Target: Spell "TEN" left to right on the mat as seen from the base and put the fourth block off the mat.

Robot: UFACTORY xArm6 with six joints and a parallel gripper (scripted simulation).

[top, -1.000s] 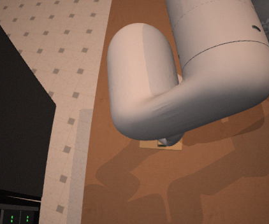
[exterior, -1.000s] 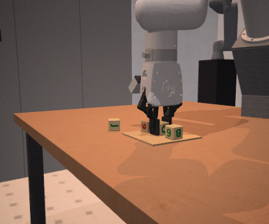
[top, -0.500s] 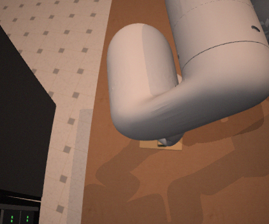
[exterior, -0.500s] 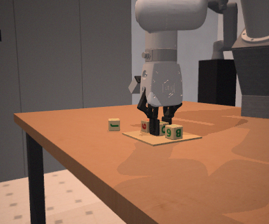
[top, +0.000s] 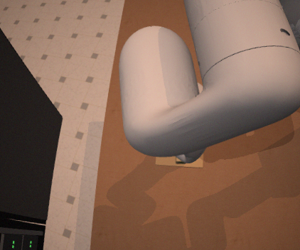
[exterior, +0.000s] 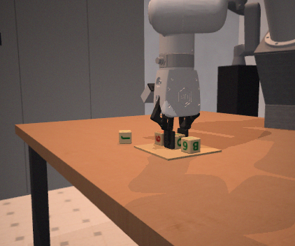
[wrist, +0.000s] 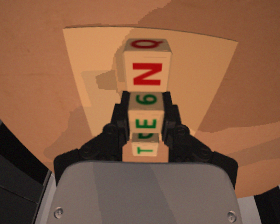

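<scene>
Now: the E block 10 mm below my hand. Round my hand: tan mat: 20 mm below; then X block: 130 mm to the right, 70 mm ahead, 10 mm below; then T block: 50 mm to the left, 10 mm below, 10 mm behind.
</scene>
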